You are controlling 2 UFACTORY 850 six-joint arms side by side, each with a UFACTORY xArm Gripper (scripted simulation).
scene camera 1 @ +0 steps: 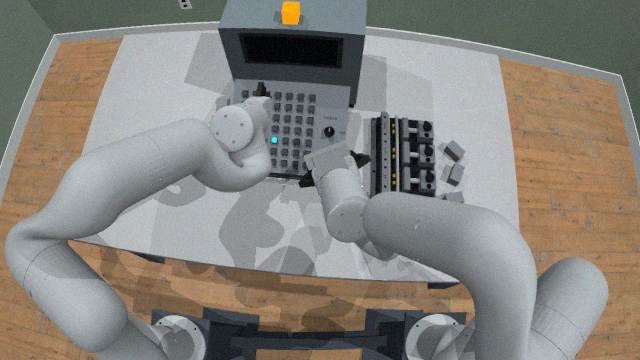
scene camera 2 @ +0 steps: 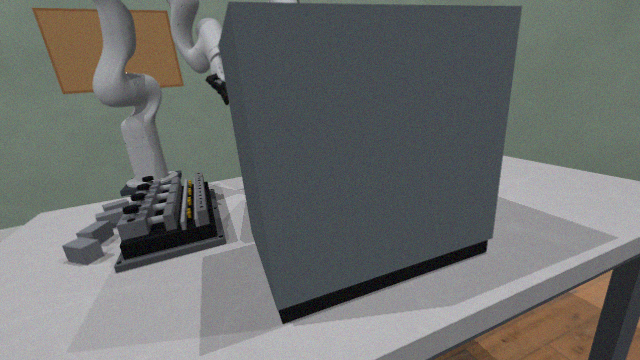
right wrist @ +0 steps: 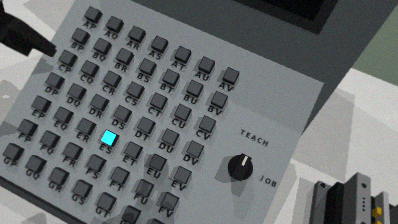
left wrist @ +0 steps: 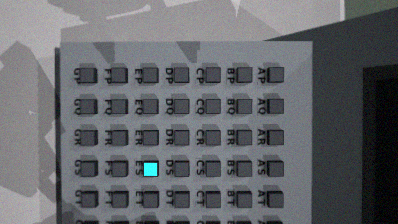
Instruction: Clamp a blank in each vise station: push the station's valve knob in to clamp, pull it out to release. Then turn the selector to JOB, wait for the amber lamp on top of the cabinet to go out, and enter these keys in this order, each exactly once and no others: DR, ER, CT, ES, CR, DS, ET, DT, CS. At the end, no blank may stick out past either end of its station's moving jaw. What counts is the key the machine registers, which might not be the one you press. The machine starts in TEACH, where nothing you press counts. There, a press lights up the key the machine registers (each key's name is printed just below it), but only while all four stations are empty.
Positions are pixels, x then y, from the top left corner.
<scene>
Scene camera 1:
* cabinet: 327, 49
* key panel: 331, 102
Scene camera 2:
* grey blank: 84, 251
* cabinet: 370, 146
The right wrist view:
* cabinet: 324, 47
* key panel: 267, 108
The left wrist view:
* cabinet: 347, 94
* key panel: 295, 56
</scene>
